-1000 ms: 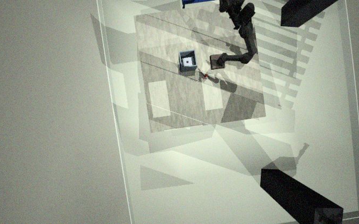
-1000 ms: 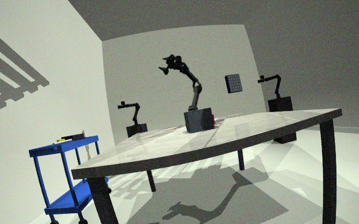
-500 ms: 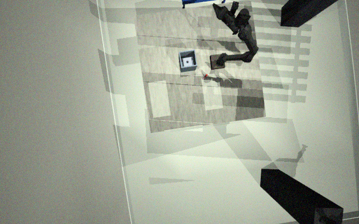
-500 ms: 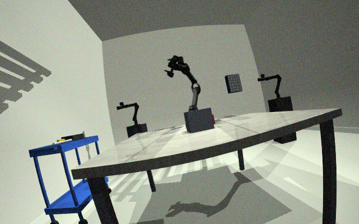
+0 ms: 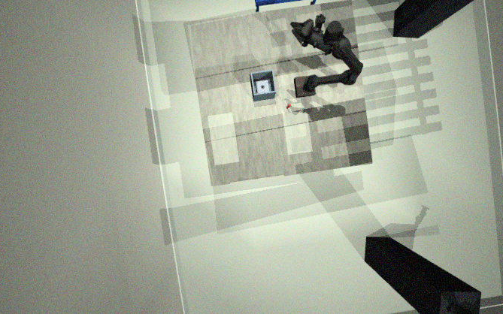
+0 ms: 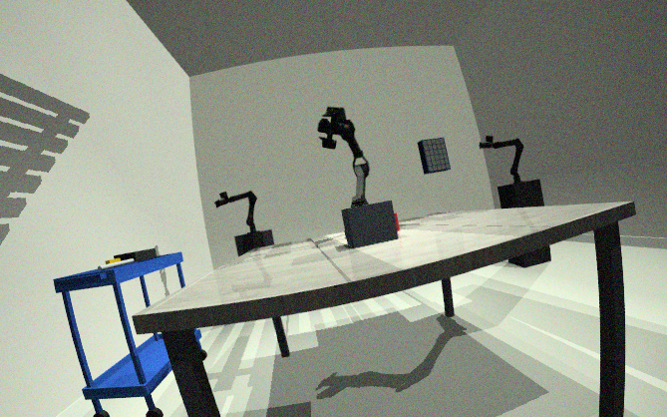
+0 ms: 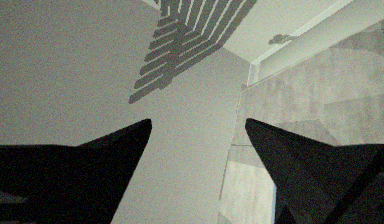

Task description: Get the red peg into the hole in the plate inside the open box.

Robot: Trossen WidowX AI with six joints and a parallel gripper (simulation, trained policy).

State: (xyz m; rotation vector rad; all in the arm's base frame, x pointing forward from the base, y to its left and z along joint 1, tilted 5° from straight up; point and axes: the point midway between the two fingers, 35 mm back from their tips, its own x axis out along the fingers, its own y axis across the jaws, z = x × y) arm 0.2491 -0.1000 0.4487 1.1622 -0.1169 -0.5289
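Right now the red peg is 110 mm behind my gripper tip, 240 mm to the left of it and 460 mm below it. Round my gripper tip: grey plate 100 mm ahead, 110 mm to the left, 450 mm below.
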